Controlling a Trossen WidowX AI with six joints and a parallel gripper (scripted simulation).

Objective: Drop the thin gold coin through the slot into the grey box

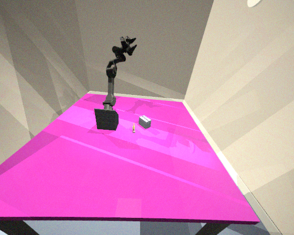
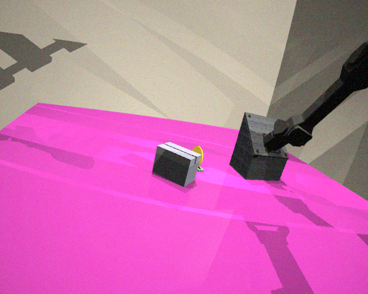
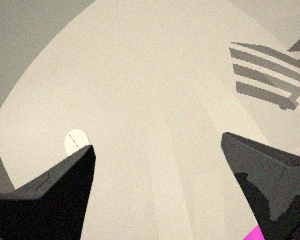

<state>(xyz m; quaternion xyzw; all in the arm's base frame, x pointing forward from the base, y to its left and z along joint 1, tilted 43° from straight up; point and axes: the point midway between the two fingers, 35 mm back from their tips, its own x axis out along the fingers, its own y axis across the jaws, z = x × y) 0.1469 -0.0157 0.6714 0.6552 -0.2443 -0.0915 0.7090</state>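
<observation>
Right now my gripper tip is 7 cm short of the gold coin, 48 cm to the left of it and 61 cm above it.
</observation>
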